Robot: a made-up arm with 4 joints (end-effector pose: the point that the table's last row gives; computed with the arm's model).
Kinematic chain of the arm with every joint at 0, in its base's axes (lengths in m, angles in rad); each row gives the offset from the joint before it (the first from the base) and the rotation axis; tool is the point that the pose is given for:
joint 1: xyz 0 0 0.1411 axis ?
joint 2: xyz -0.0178 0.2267 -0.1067 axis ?
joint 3: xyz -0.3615 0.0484 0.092 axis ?
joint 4: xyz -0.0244 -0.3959 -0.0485 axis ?
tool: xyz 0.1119 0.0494 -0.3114
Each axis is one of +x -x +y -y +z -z.
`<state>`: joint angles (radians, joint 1 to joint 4).
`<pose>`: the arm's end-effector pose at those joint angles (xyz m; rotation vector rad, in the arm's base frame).
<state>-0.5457 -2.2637 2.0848 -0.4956</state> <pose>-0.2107 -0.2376 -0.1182 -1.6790 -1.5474 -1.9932</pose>
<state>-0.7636 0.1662 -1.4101 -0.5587</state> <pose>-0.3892 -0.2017 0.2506 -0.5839 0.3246 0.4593</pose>
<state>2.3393 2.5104 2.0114 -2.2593</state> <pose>0.6884 -0.1911 0.1873 1.8809 0.7436 -1.3099</pose>
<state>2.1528 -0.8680 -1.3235 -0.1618</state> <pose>0.0898 0.3104 0.2193 2.4787 -0.6808 -1.0485</pose>
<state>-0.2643 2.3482 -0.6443 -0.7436</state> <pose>-0.0627 0.7524 0.2080 0.1793 0.9152 -1.4384</pose>
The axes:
joint 1: -x
joint 2: -z
joint 3: +x
joint 4: -z

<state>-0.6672 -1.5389 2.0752 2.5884</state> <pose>-0.6355 0.0064 -0.2047 -0.5706 1.8950 0.0185</pose>
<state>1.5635 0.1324 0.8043 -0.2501</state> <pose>-0.2937 -0.4925 -0.2122 -0.7689 -0.0301 0.1865</pose>
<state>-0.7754 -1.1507 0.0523 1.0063</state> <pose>0.2280 0.1400 -0.2795 0.7986 -0.0122 0.1552</pose>
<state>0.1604 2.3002 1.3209 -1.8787</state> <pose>0.5333 0.2920 -0.3098 -0.7990 -1.1916 -0.2671</pose>
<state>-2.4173 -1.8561 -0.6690 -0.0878</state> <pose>0.4820 -0.0036 0.2619 1.0815 -2.0896 0.0994</pose>
